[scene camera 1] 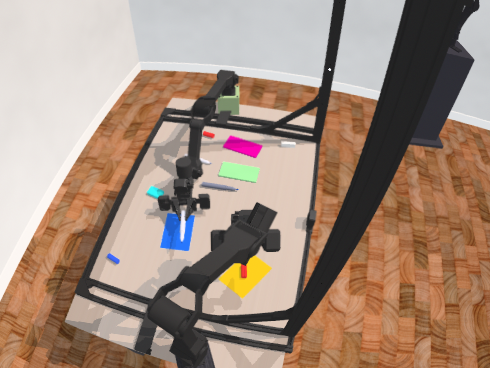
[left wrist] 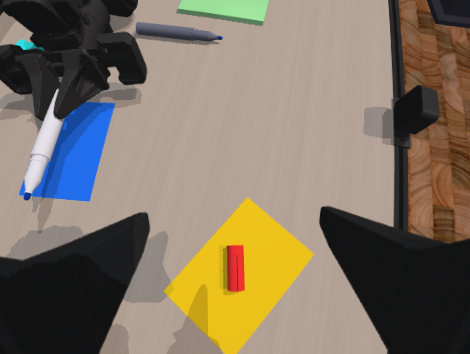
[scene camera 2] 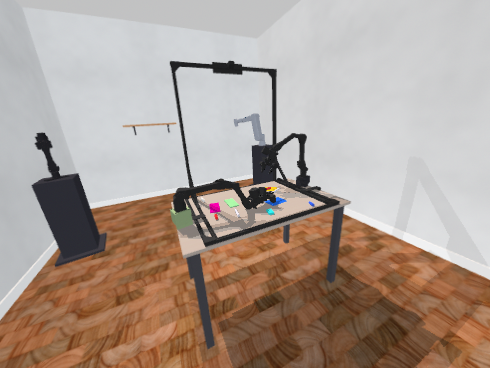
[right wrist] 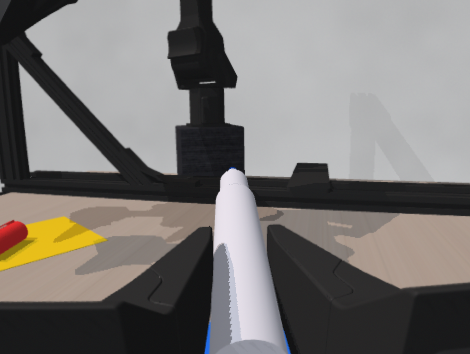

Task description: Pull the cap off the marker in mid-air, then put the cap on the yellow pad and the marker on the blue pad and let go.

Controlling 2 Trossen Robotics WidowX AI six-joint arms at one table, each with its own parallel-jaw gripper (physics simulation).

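Frame: origin at the left arm's base, x ahead, y left, z up, level; centimetres.
Where they show: left gripper, fingertip midpoint: [left wrist: 235, 218] [scene camera 2: 265, 173]; right gripper, fingertip midpoint: [scene camera 1: 182, 220] [left wrist: 48, 117] [scene camera 2: 272, 191] [right wrist: 239, 239]; left arm's base at its link origin: [scene camera 1: 192, 355] [scene camera 2: 303, 176] [right wrist: 207, 125]; right arm's base at its link origin: [scene camera 1: 228, 91] [scene camera 2: 180, 209].
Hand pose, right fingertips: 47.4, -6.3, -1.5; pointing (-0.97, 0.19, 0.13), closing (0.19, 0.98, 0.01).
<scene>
Things, the pixels of their top centre, and the offset from my right fingertips, as dx, dy, dz.
- red cap at its top centre: [left wrist: 236, 268] [scene camera 1: 244, 269] -20.4, -16.0, -5.2
- yellow pad at its top centre: [right wrist: 4, 246] [left wrist: 240, 273] [scene camera 1: 245, 273] -21.3, -16.3, -7.3
- white marker at its top centre: [right wrist: 237, 189] [left wrist: 36, 134] [scene camera 1: 182, 225] -2.5, +0.5, +1.0
- blue pad at its top centre: [left wrist: 68, 146] [scene camera 1: 177, 231] [scene camera 2: 275, 201] +0.6, +3.0, -7.3
- grey marker at its top centre: [left wrist: 178, 27] [scene camera 1: 219, 185] +15.8, -16.2, -5.4
- green pad at its top centre: [scene camera 1: 239, 171] [scene camera 2: 231, 202] +21.5, -25.2, -6.5
- magenta pad at its top centre: [scene camera 1: 242, 145] [scene camera 2: 214, 207] +34.9, -30.1, -6.5
- cyan block at its top centre: [left wrist: 25, 51] [scene camera 1: 155, 191] +19.5, +9.1, -5.8
- blue cap at its top centre: [scene camera 1: 112, 257] -6.4, +28.7, -5.2
The red cap [scene camera 1: 243, 271] [left wrist: 236, 268] [right wrist: 12, 235] lies on its side on the yellow pad [scene camera 1: 255, 280] [left wrist: 275, 260] [right wrist: 65, 232]. My left gripper [left wrist: 235, 218] [scene camera 2: 267, 167] is open and empty, raised above the yellow pad; its fingertips are hidden in scene camera 1. My right gripper [scene camera 1: 183, 214] [left wrist: 48, 117] [right wrist: 239, 239] is shut on the rear part of the white marker [scene camera 1: 183, 231] [left wrist: 45, 142] [right wrist: 235, 212]. The marker is uncapped, its blue tip pointing away from the fingers. It is held above the blue pad [scene camera 1: 170, 240] [left wrist: 90, 170], apart from its shadow.
A grey marker [scene camera 1: 219, 186] [left wrist: 170, 31] lies behind the pads, near a green pad [scene camera 1: 239, 172] and a magenta pad [scene camera 1: 242, 146]. A cyan block [scene camera 1: 155, 192] and a blue cap [scene camera 1: 113, 258] lie at the left. A black frame [scene camera 1: 314, 185] edges the table.
</scene>
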